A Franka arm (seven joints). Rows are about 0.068 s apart.
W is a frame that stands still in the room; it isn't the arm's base.
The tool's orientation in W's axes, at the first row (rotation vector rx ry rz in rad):
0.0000 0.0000 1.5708
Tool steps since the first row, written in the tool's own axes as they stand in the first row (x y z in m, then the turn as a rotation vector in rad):
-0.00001 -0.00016 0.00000 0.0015 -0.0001 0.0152
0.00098 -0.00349 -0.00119 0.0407 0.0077 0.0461
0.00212 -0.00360 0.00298 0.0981 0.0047 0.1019
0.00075 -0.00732 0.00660 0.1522 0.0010 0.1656
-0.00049 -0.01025 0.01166 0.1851 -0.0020 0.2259
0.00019 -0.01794 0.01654 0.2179 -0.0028 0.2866
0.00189 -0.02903 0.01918 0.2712 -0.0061 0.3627
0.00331 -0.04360 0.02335 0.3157 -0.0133 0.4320
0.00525 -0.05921 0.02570 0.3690 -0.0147 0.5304
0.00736 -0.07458 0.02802 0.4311 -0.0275 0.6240
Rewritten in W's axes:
0.00016 -0.00001 0.00000 0.0001 0.0015 0.0152
0.00349 0.00098 -0.00119 -0.0077 0.0407 0.0461
0.00360 0.00212 0.00298 -0.0047 0.0981 0.1019
0.00732 0.00075 0.00660 -0.0010 0.1522 0.1656
0.01025 -0.00049 0.01166 0.0020 0.1851 0.2259
0.01794 0.00019 0.01654 0.0028 0.2179 0.2866
0.02903 0.00189 0.01918 0.0061 0.2712 0.3627
0.04360 0.00331 0.02335 0.0133 0.3157 0.4320
0.05921 0.00525 0.02570 0.0147 0.3690 0.5304
0.07458 0.00736 0.02802 0.0275 0.4311 0.6240

